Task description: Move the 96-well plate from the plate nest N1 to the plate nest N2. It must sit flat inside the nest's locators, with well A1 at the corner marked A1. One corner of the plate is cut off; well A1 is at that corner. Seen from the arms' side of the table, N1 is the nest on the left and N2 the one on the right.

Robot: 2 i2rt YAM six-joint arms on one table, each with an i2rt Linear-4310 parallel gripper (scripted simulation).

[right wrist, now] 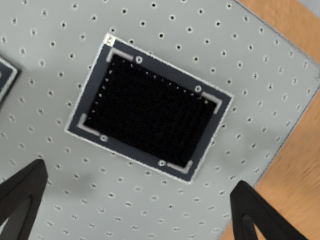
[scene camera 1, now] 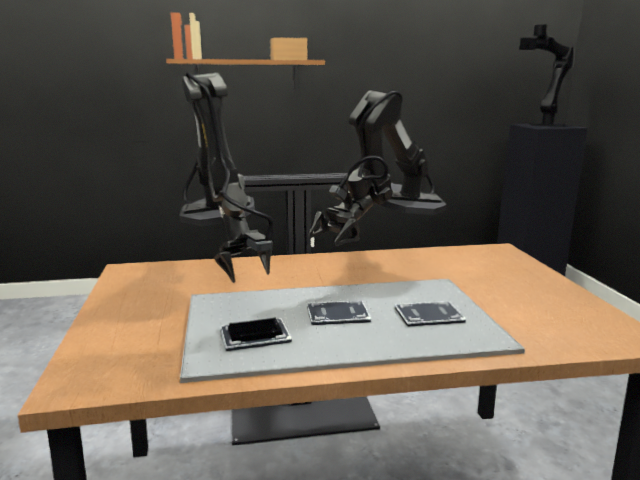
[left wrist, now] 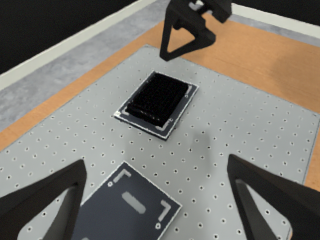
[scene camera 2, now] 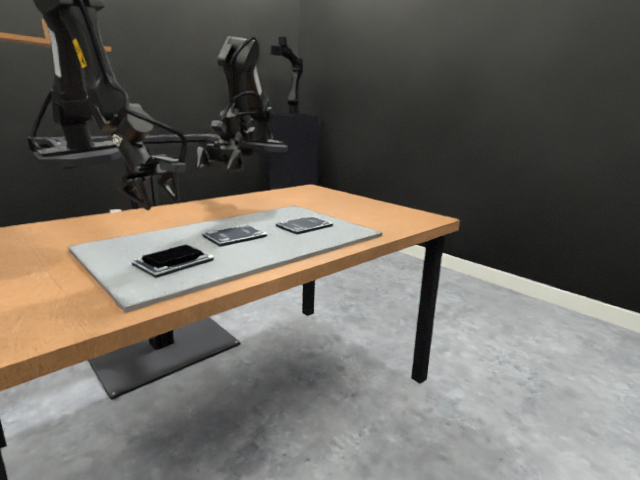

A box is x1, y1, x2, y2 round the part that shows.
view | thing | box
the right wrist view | my right gripper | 0, 159, 308, 239
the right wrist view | black 96-well plate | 84, 54, 217, 168
